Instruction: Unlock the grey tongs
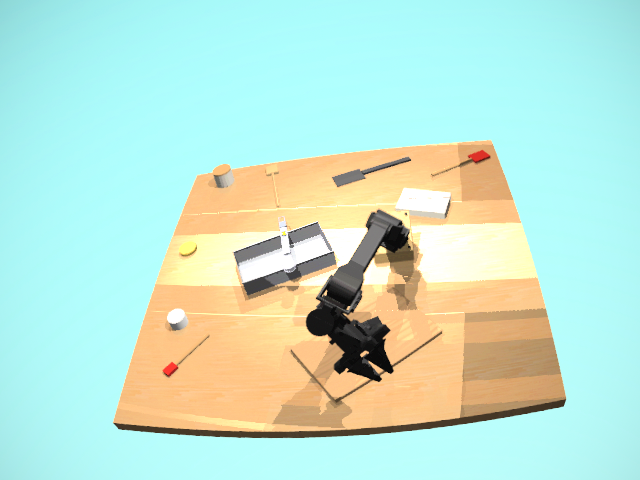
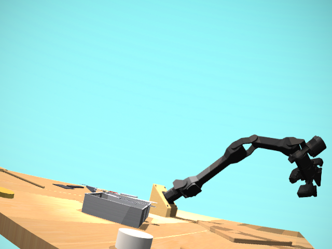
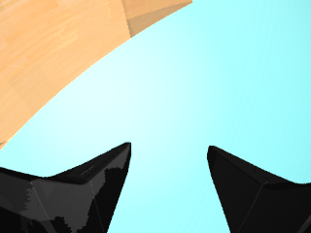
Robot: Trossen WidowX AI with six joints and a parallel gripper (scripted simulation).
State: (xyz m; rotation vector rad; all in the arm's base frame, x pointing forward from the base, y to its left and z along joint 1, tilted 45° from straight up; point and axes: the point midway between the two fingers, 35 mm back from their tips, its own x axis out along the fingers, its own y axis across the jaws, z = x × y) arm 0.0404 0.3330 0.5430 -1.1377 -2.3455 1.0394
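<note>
Right now the yellow lock piece is 720 mm to the right of my gripper tip, 350 mm ahead of it and 150 mm below it. From my gripper tip the other things lie so: roasting tin 640 mm to the right, 350 mm ahead, 180 mm below; then white cylinder 680 mm ahead, 400 mm to the right, 190 mm below; then wooden board 280 mm to the right, 200 mm below, 80 mm ahead.
</note>
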